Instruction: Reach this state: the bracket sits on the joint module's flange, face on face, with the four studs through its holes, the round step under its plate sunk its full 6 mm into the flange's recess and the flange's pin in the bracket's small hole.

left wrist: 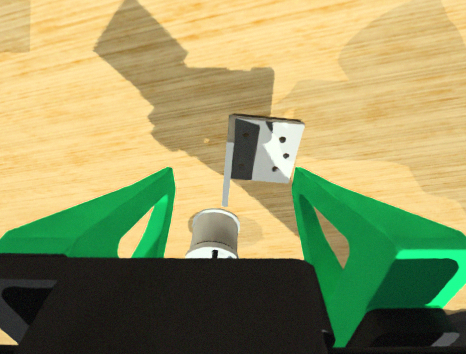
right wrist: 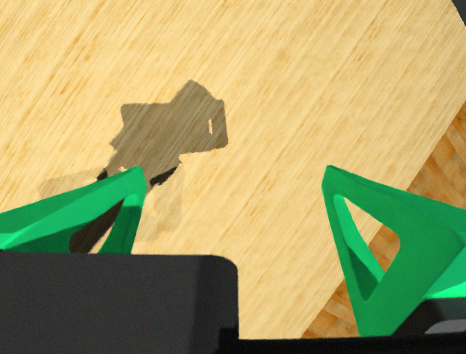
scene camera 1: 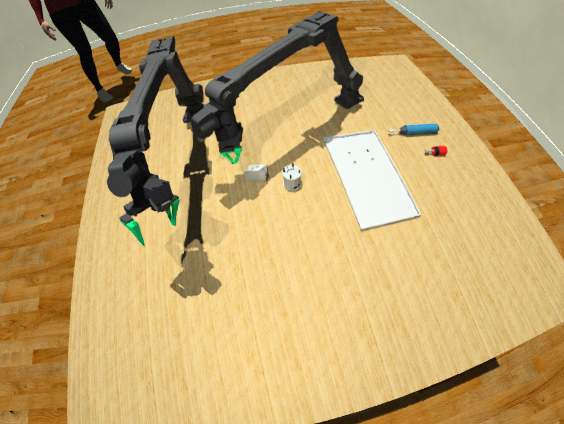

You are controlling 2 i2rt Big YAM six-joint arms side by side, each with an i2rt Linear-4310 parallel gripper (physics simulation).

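Seen in the pictures: left gripper, between the fingertips: (left wrist: 233,177) (scene camera 1: 235,156); right gripper, between the fingertips: (right wrist: 233,176) (scene camera 1: 158,235); left arm's base, origin of its link: (left wrist: 459,324) (scene camera 1: 348,100).
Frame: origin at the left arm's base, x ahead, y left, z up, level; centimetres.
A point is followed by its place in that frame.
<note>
The bracket (scene camera 1: 256,173) @(x 12.4, y -59.6, z 4.6 cm) (left wrist: 270,155) @(x 8.8, y -57.0, z 1.2 cm), a pale L-shaped metal piece with holes, rests on the table just left of the joint module in the scene view. The joint module (scene camera 1: 292,178) @(x 23.0, y -52.8, z 6.0 cm) (left wrist: 215,231) @(x 18.8, y -53.3, z 3.6 cm) stands upright, its dark studs pointing up; in the left wrist view its flange end is mostly hidden by the gripper body. The two parts are apart. My left gripper (scene camera 1: 234,161) @(x 8.0, y -63.7, z 12.5 cm) (left wrist: 233,177) @(x 8.0, y -63.7, z 12.5 cm) is partly open and empty, above and behind the bracket in the scene view. My right gripper (scene camera 1: 159,235) @(x 26.5, y -97.5, z 23.6 cm) (right wrist: 233,176) @(x 26.5, y -97.5, z 23.6 cm) is wide open and empty, raised above the table at the left.
A white tray (scene camera 1: 390,223) @(x 54.2, y -38.1, z 0.8 cm) with several small screws (scene camera 1: 368,150) @(x 27.6, y -19.1, z 0.8 cm) lies right of the module. A blue screwdriver-like tool (scene camera 1: 421,129) @(x 35.1, y 6.6, z 3.3 cm) and a short red-handled tool (scene camera 1: 440,150) @(x 47.3, y 3.1, z 2.9 cm) lie farther right. A person (scene camera 1: 80,30) stands behind the table at the upper left.
</note>
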